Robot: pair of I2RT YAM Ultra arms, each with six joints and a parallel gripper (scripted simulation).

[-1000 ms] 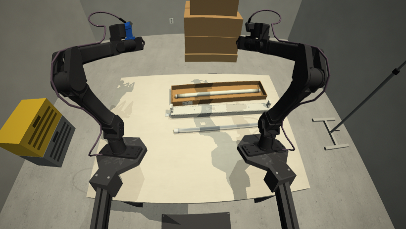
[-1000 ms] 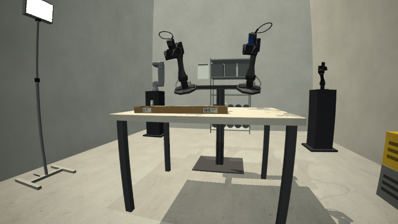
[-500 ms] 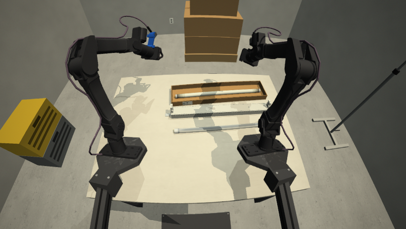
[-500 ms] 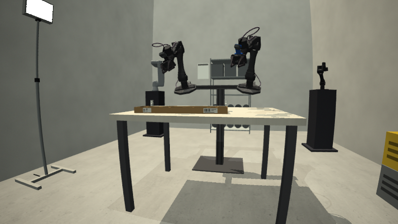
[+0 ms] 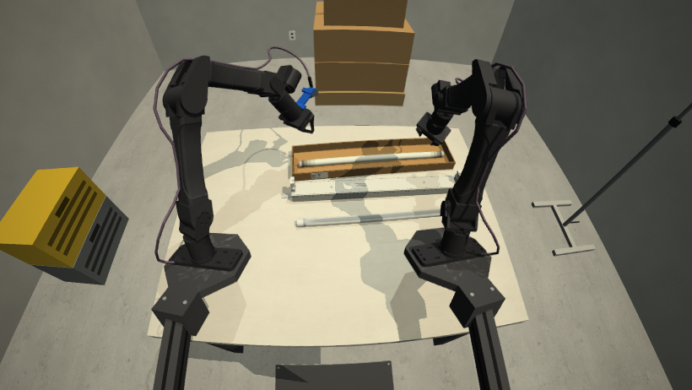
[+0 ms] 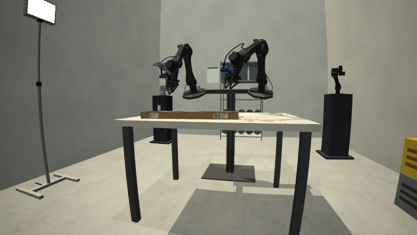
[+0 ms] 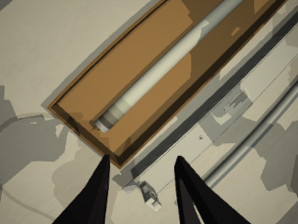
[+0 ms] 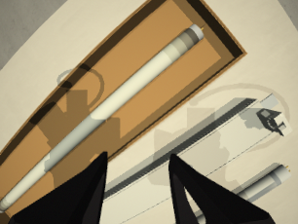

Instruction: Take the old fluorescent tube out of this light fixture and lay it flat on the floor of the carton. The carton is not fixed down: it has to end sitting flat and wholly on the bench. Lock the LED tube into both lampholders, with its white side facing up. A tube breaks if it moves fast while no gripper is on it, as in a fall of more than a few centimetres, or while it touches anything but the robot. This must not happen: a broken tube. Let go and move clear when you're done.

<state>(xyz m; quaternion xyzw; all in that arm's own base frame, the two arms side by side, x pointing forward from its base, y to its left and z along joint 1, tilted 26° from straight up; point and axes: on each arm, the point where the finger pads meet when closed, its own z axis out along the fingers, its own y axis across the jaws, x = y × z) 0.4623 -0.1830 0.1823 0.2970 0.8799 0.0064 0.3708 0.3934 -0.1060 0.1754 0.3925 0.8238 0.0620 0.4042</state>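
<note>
My left hand is 26 cm to the left of the LED tube, 24 cm past it and 19 cm above it. The rest, counted from my left hand: old fluorescent tube: 25 cm to the right, 18 cm below, 3 cm ahead; white light fixture: 25 cm to the right, 14 cm below, 12 cm behind; brown carton: 25 cm to the right, 18 cm below, 3 cm ahead.
</note>
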